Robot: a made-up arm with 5 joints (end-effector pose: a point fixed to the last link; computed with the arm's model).
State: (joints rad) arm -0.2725 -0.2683 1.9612 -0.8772 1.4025
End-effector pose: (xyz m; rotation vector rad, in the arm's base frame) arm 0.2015 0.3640 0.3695 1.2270 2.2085 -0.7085
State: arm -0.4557 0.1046 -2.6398 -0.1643 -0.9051
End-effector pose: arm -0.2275 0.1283 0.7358 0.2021 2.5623 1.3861
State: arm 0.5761 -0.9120 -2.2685 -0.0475 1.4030
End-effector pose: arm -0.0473 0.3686 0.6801 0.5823 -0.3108 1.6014
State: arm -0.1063 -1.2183 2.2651 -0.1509 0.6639
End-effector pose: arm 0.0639 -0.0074 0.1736 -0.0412 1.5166 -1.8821
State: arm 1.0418 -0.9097 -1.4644 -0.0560 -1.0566
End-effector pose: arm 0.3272 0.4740 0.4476 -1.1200 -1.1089 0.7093
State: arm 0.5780 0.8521 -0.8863 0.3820 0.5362
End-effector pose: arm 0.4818 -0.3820 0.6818 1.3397 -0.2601 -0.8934
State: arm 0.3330 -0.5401 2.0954 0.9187 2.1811
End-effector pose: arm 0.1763 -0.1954 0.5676 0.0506 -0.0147 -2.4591
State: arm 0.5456 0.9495 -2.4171 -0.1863 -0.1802
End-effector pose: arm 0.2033 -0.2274 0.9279 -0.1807 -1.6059 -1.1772
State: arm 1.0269 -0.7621 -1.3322 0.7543 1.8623
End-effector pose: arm 0.4782 0.1767 0.6887 1.7592 0.3027 0.1267
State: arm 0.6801 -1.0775 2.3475 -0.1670 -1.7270
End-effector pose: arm -0.1447 0.0532 0.5023 -0.8639 2.5596 1.4613
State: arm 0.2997 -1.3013 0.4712 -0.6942 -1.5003
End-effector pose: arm 0.2454 0.0770 0.0891 -2.1324 0.2851 1.6191
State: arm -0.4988 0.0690 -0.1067 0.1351 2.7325
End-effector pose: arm 0.3007 -0.0696 0.9015 2.6227 0.4258 0.6256
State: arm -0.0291 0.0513 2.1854 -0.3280 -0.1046
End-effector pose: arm 0.0153 0.2593 0.4641 0.2114 2.0977 0.4010
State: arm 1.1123 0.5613 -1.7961 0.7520 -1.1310
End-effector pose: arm 0.4653 -0.3617 0.5870 -0.6128 -0.1851 -1.4554
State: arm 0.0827 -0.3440 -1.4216 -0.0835 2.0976
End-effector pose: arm 0.1403 0.2637 0.9411 1.2722 -0.0213 1.0973
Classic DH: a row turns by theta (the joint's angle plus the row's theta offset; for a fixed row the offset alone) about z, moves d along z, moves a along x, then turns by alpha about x. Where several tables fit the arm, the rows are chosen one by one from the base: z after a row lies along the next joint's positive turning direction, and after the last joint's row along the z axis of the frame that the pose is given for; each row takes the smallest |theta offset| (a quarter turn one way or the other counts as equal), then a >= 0, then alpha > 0; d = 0 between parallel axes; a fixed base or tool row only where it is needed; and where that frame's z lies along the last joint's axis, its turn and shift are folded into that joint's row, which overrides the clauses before.
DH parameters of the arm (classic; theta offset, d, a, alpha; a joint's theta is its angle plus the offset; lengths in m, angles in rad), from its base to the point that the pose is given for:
base (fixed): 0 0.467 0.138 -1.5708
joint 1: 1.5708 -0.049 0.029 1.5708
joint 2: 0 0.026 -0.224 -1.5708
joint 3: 1.3379 0.1238 0.017 1.5744
joint 4: 1.3111 -0.0547 -0.0837 -1.2777
joint 5: 0.0612 0.344 0.0906 -1.6211
tool (fixed): -1.8773 -0.0109 0 0

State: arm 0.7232 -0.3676 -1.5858 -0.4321 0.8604
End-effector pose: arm 0.2926 0.4308 0.7261 0.2647 -0.2801 0.8020
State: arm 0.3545 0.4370 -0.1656 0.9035 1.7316
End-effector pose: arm 0.4045 -0.3442 0.5976 2.2804 -0.1198 -1.1365
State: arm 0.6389 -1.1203 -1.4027 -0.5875 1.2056
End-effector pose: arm 0.0317 0.5331 0.3644 -0.2038 0.4495 1.1971
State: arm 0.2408 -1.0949 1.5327 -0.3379 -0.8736
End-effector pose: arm 0.0509 0.0295 0.1841 -1.3434 1.6792 0.3863
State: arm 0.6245 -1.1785 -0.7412 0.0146 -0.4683
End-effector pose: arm 0.3217 0.4092 0.2716 -1.2977 -0.3979 0.7424
